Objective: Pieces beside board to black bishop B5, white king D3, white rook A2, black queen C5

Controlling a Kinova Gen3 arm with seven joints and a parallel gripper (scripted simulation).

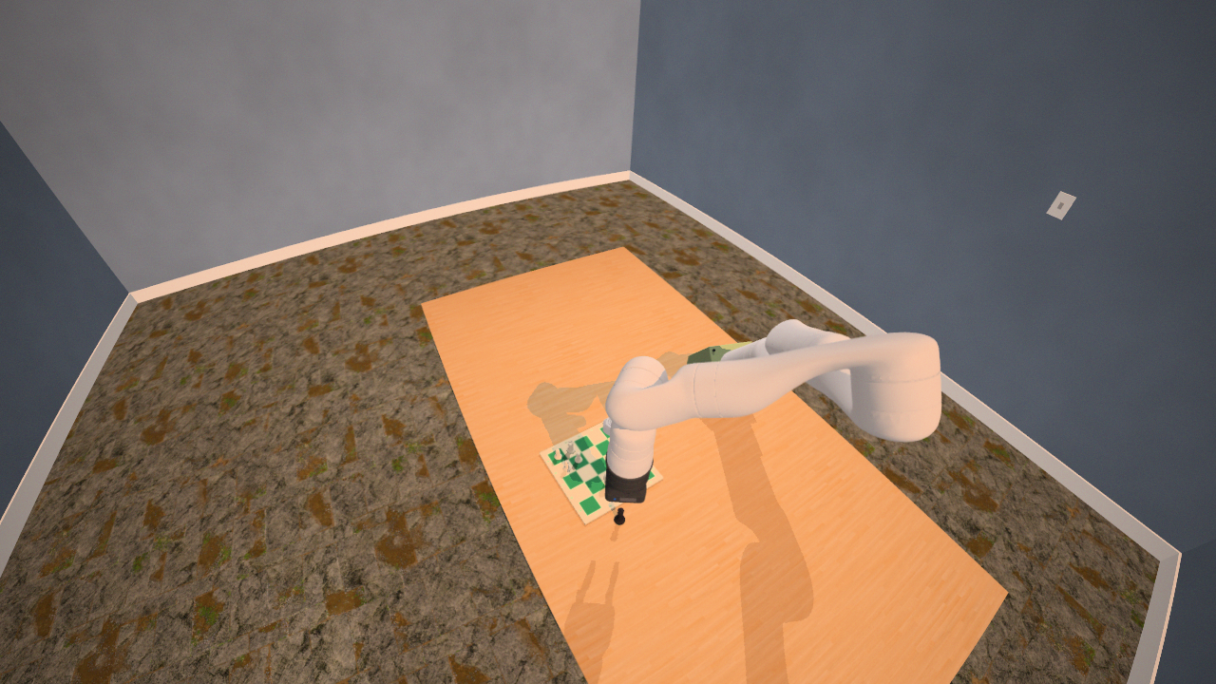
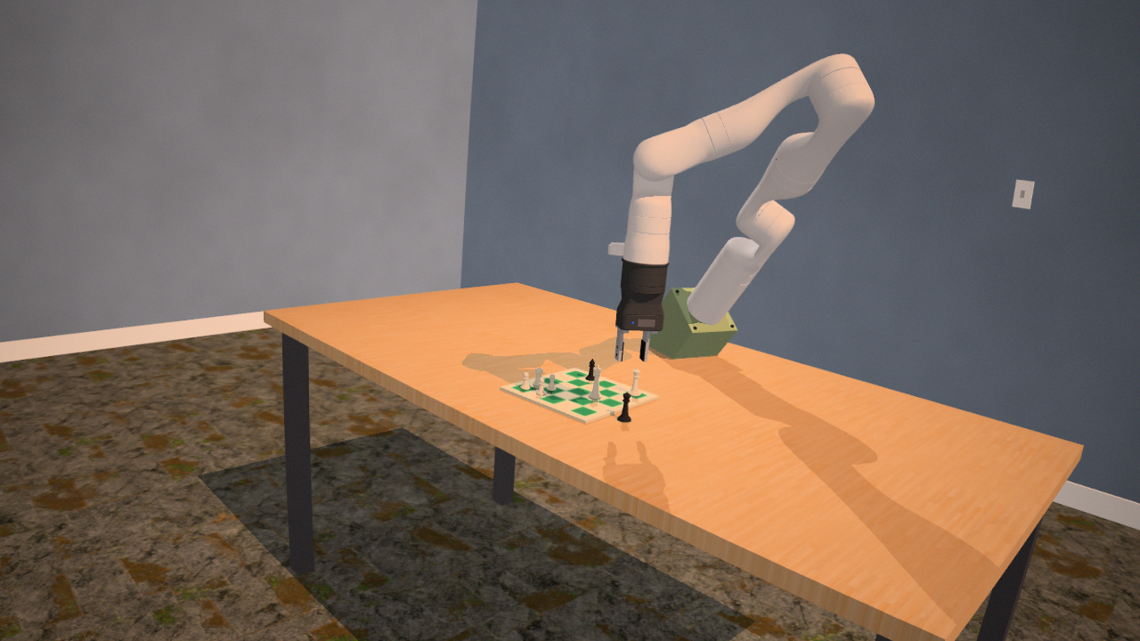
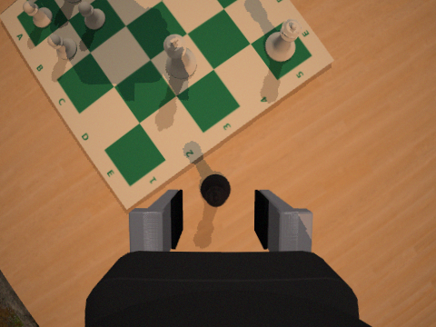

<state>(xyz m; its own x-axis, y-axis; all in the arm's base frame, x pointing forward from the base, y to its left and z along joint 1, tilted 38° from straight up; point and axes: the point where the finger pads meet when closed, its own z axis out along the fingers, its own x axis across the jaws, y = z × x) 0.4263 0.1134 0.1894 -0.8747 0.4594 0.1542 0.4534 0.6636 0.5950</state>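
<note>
Now: the black queen 10 cm below my hand. Also, from my hand: white king 2 cm behind, 10 cm to the right, 9 cm below; chessboard 2 cm behind, 14 cm to the right, 13 cm below; black bishop 8 cm behind, 19 cm to the right, 10 cm below.
</note>
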